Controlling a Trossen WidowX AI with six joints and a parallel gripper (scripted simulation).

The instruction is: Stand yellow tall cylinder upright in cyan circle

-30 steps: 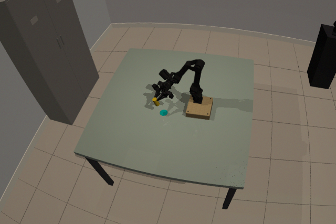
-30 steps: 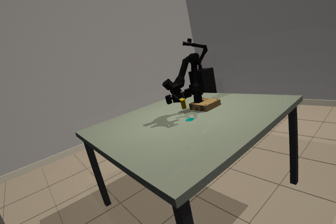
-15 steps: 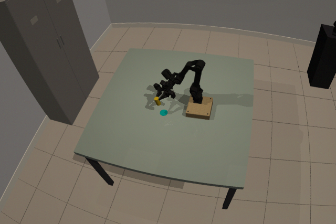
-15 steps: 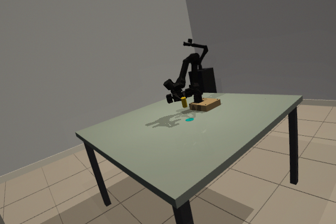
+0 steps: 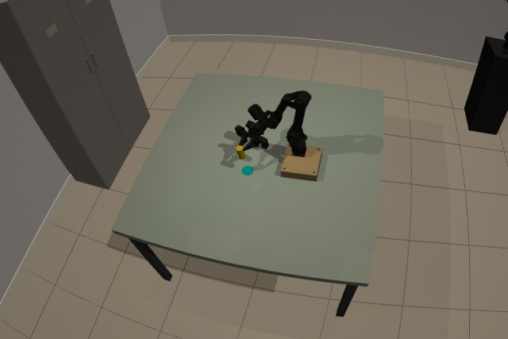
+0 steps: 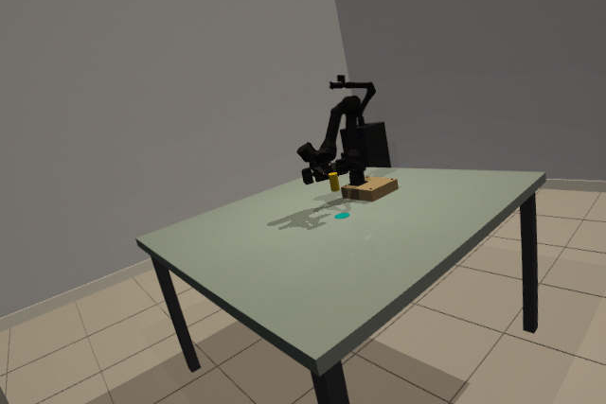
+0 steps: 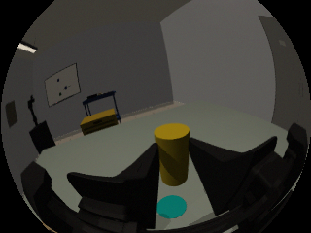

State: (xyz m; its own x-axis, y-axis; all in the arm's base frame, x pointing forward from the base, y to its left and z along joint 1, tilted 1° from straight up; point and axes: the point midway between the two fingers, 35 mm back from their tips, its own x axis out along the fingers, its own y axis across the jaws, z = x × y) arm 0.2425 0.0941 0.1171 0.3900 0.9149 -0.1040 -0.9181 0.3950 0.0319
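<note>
Right now my gripper tip is 10 mm past the cyan circle and 160 mm above it. The rest, counted from my gripper tip: yellow tall cylinder (20 mm below).
</note>
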